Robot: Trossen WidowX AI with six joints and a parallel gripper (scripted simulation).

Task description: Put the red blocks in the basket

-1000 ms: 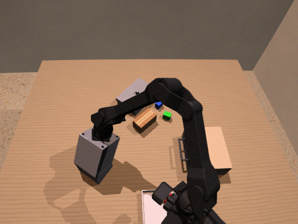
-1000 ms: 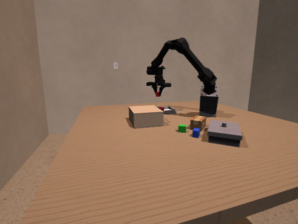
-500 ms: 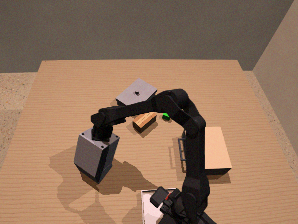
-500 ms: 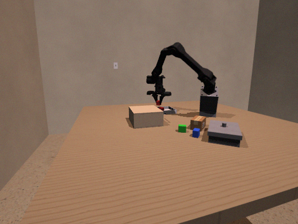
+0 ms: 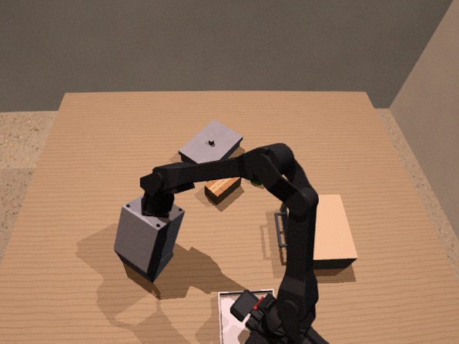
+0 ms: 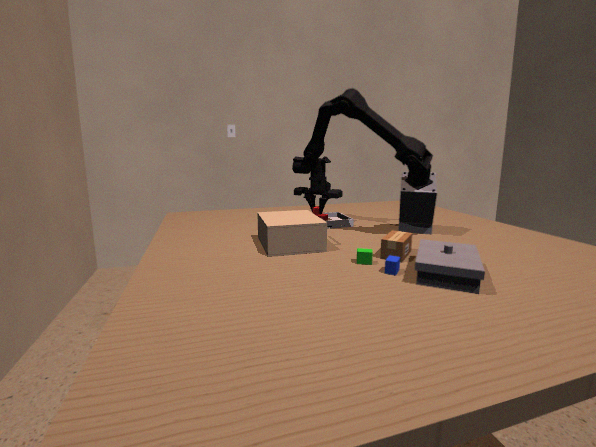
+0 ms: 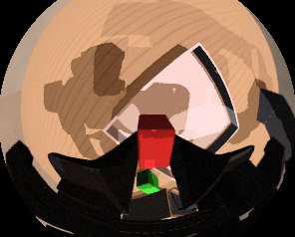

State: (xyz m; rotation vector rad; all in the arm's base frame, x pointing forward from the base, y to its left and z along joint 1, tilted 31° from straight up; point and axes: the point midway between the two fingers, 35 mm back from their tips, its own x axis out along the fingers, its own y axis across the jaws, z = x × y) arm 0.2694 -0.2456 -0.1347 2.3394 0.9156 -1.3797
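My hand is 60 mm above the white tray, 30 mm to the right of it and 30 mm past it. Also, from my hand: tan drawer cabinet 250 mm to the left, 200 mm ahead, 30 mm below; then drawer 250 mm to the left, 170 mm ahead, 30 mm below; then brown crate 430 mm to the left, 60 mm behind, 30 mm below.
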